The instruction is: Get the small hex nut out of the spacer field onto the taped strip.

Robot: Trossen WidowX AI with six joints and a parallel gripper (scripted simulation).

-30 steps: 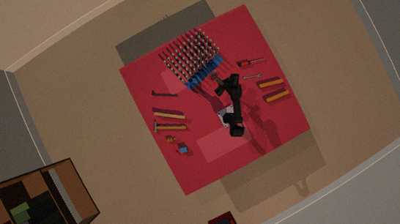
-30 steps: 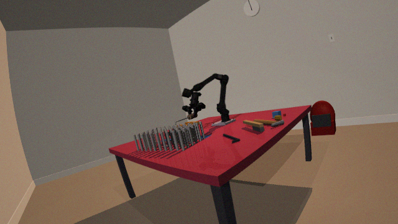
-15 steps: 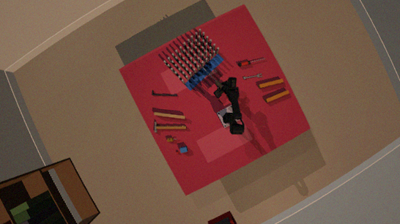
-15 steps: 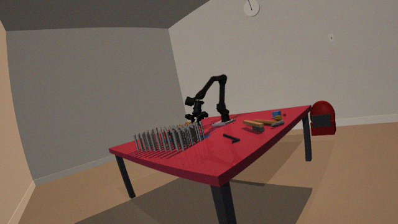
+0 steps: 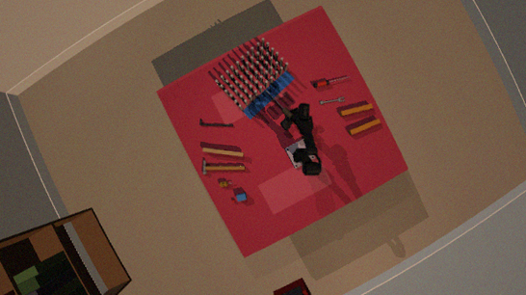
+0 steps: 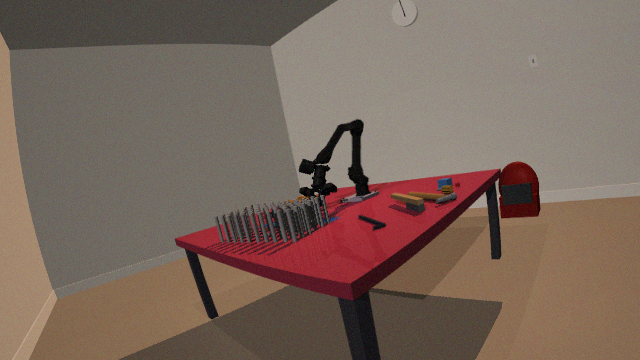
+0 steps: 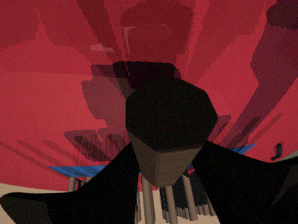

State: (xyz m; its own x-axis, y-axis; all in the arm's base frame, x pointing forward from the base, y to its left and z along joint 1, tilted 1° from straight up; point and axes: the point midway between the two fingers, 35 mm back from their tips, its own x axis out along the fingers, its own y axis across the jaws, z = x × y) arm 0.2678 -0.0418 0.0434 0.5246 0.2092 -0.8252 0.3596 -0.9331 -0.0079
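Right now the blue taped strip is 170 mm ahead of my gripper tip, 60 mm to the left of it and 30 mm below it. The rest, counted from my gripper tip: yellow item 550 mm to the left, 270 mm behind, 10 mm below; wrench 320 mm to the right, 30 mm below, 30 mm behind; blue cube 480 mm to the left, 390 mm behind, 10 mm below.
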